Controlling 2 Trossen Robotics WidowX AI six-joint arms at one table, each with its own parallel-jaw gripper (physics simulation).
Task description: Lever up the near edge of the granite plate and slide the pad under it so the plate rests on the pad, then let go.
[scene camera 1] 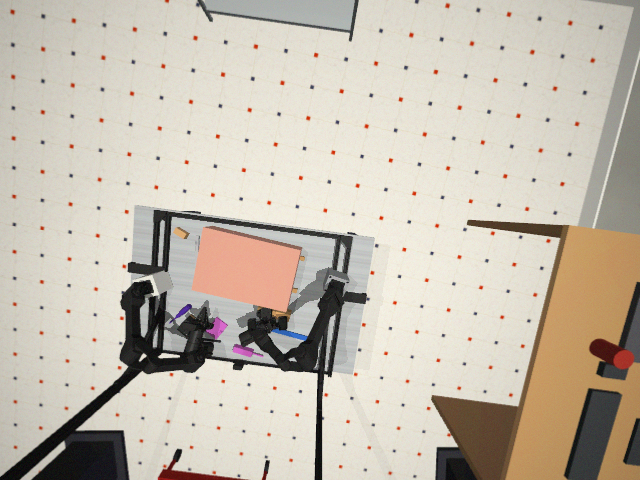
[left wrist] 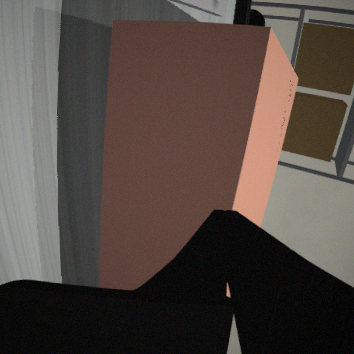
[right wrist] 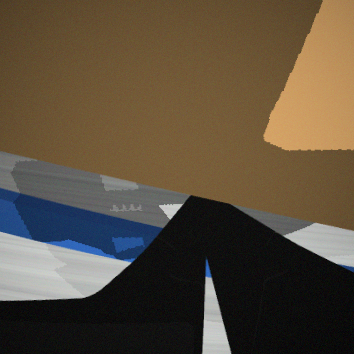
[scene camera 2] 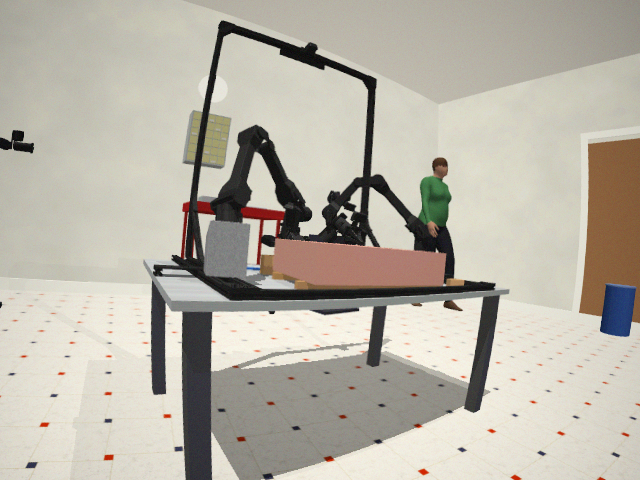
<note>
The left gripper (left wrist: 222, 220) is shut, holding nothing. The right gripper (right wrist: 201, 206) is shut and touches a granite plate (scene camera 1: 230, 264). A blue bar (right wrist: 38, 219) rests on the table.
The granite plate also shows in the left wrist view (left wrist: 196, 112) and in scene camera 2 (scene camera 2: 319, 263). The right wrist view misses the granite plate: it is out of frame. The left wrist view misses the blue bar: it is out of frame.
</note>
